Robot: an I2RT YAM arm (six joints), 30 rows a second.
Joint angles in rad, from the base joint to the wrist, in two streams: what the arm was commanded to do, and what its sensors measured. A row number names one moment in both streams.
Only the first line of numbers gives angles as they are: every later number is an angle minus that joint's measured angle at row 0.
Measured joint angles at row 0:
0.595, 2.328, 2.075, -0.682, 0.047, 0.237
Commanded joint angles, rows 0 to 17:
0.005, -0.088, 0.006, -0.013, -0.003, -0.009
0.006, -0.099, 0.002, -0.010, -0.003, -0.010
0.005, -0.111, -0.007, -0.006, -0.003, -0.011
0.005, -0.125, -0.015, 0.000, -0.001, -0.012
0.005, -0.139, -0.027, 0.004, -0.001, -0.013
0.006, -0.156, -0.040, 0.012, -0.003, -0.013
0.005, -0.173, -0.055, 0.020, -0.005, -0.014
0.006, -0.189, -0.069, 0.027, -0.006, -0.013
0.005, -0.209, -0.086, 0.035, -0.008, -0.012
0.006, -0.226, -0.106, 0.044, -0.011, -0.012
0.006, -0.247, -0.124, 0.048, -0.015, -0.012
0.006, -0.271, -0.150, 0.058, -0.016, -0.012
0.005, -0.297, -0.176, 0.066, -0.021, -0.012
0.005, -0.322, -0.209, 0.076, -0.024, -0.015
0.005, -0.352, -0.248, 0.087, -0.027, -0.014
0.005, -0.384, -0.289, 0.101, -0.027, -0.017
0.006, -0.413, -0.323, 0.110, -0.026, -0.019
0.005, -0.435, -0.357, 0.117, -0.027, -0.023
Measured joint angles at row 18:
0.000, -0.361, -0.298, 0.085, -0.012, -0.002
